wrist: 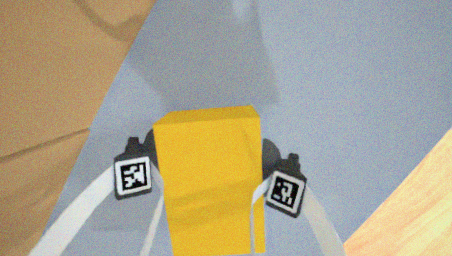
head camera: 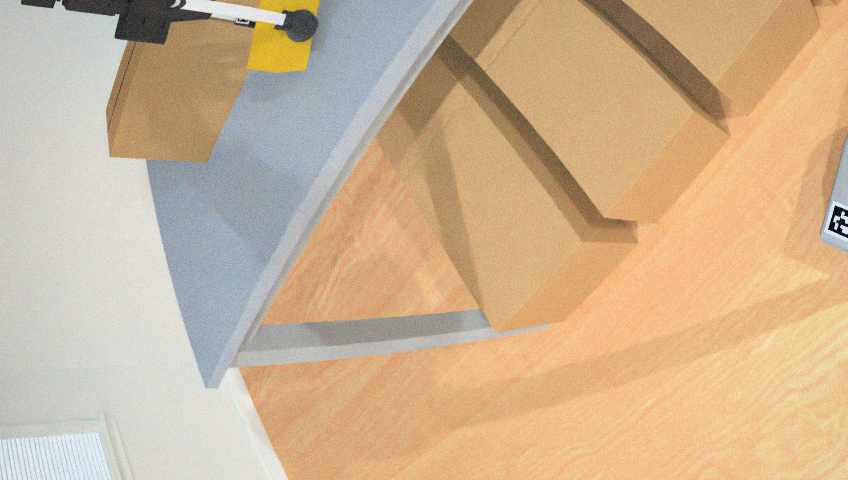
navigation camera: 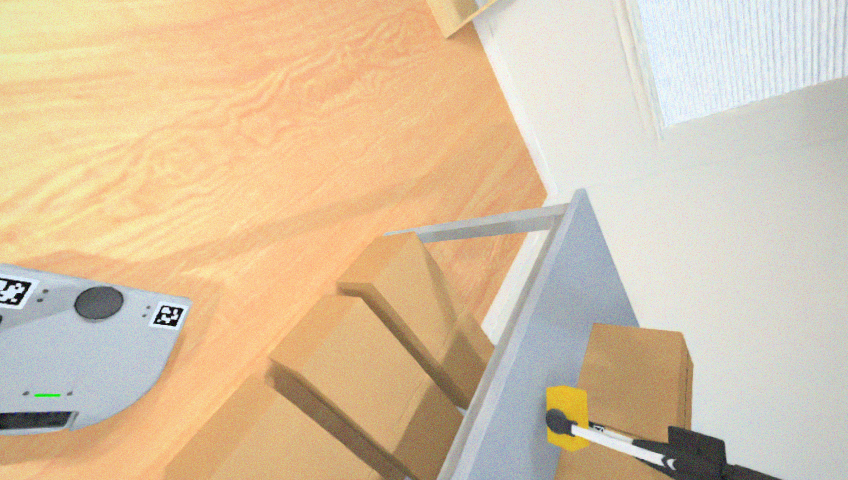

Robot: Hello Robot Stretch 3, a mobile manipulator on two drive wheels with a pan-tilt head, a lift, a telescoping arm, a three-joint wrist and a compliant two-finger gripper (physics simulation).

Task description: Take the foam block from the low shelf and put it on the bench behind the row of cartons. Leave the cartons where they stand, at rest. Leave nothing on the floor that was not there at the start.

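Frame: origin at the robot's base, x ahead, y left, z up, level; centimetres.
Seen in the pictures: gripper, between the fingertips: [head camera: 298,25] [navigation camera: 557,419]; robot's base, origin of its link: [navigation camera: 99,300].
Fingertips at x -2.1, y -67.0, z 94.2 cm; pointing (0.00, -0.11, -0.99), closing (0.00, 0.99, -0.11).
Offsets run from my fingertips to a thing's middle. "pt": to the spot under its first point. Level surfaces: height alone.
The yellow foam block {dx +1.3, dy +0.4, dz +2.0 cm} [head camera: 276,56] [navigation camera: 569,398] [wrist: 212,200] is held between both fingertips of my gripper [head camera: 277,23] [navigation camera: 576,424] [wrist: 214,151], which is shut on it. The block is over the blue-grey bench top {dz -2.8 cm} [head camera: 220,202] [navigation camera: 535,350] [wrist: 360,75], between the brown cartons on it and its long edge towards the open floor. The nearest carton {dx +8.8, dy -23.3, dz +6.2 cm} [head camera: 178,101] [navigation camera: 633,380] [wrist: 50,70] stands upright close beside the block, on its wall side; I cannot tell whether they touch. A shadow lies on the bench by the block. The gap beneath the block is hidden.
Several lower cartons {pt dx +0.6, dy -4.0, dz -67.1 cm} [head camera: 583,113] [navigation camera: 357,368] stand below bench level along its long edge. A grey bar {pt dx +52.7, dy -13.7, dz -39.6 cm} [head camera: 380,350] [navigation camera: 487,226] joins the bench's end. The grey robot base [head camera: 836,231] [navigation camera: 101,362] is on the wooden floor {dz -94.2 cm} [head camera: 535,410] [navigation camera: 238,148]. A pale wall [head camera: 71,267] [navigation camera: 743,249] runs behind the bench.
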